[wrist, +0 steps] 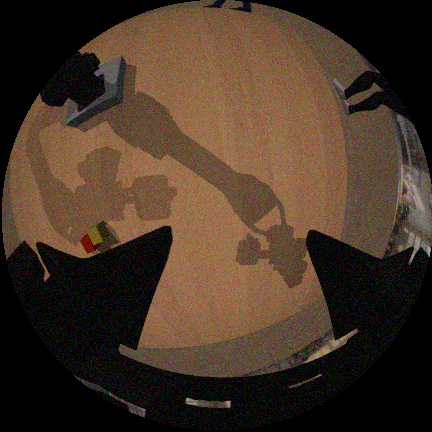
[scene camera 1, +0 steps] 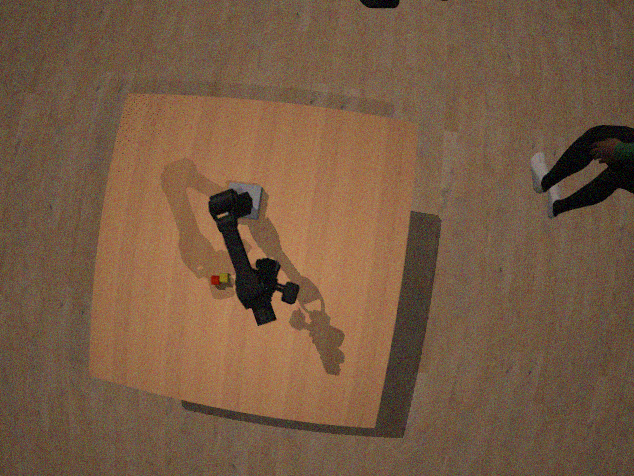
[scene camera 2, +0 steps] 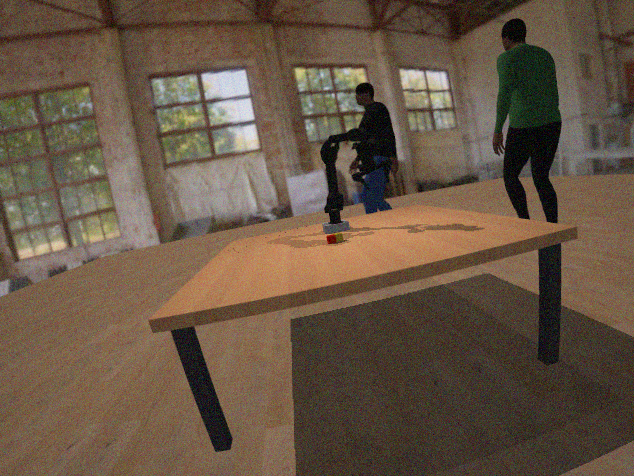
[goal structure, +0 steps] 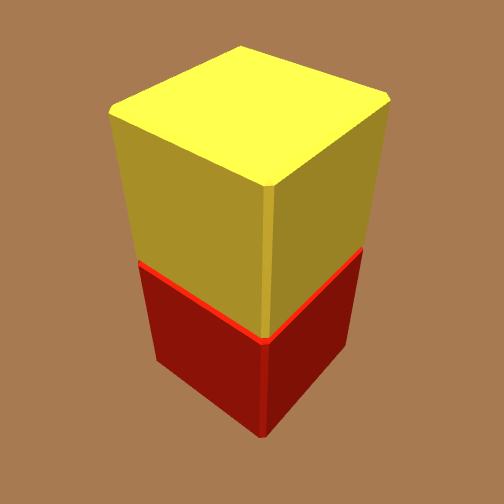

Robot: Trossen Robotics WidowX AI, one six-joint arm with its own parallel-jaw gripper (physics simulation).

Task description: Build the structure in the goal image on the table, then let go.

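Frame: origin at the arm's base, x ahead, y left, z up, level; millimetres.
Seen in the pictures: gripper, between the fingertips: [wrist: 243, 235] [scene camera 1: 278, 282] [scene camera 2: 379, 187]; arm's base, origin of its link: [wrist: 90, 91] [scene camera 1: 242, 205] [scene camera 2: 335, 222].
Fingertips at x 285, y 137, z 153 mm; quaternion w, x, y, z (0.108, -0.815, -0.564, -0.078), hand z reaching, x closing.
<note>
Offsets run from my fingertips to a thing's top centre. Level surfaces: height alone.
A red block @(dx -4, dy -264, dz -163 mm) [scene camera 1: 215, 280] [scene camera 2: 331, 239] [wrist: 88, 244] and a yellow block @(dx -13, dy -230, dz -163 mm) [scene camera 1: 224, 278] [scene camera 2: 339, 237] [wrist: 97, 234] sit side by side on the wooden table @(dz -196 mm) [scene camera 1: 317, 169] [scene camera 2: 286, 276] [wrist: 225, 85], with no visible gap between them. The side of the yellow block away from the red one is in dark shade. My gripper [wrist: 243, 235] is open and empty, high above the table. In the wrist view the blocks show at the left, just beyond the left finger and outside the space between the fingers.
The arm's grey base [scene camera 1: 254, 202] [scene camera 2: 335, 227] [wrist: 120, 85] stands near the blocks. The arm's shadows fall across the table around them. A person in green [scene camera 2: 530, 87] and a person in black [scene camera 2: 379, 125] stand beyond the table.
</note>
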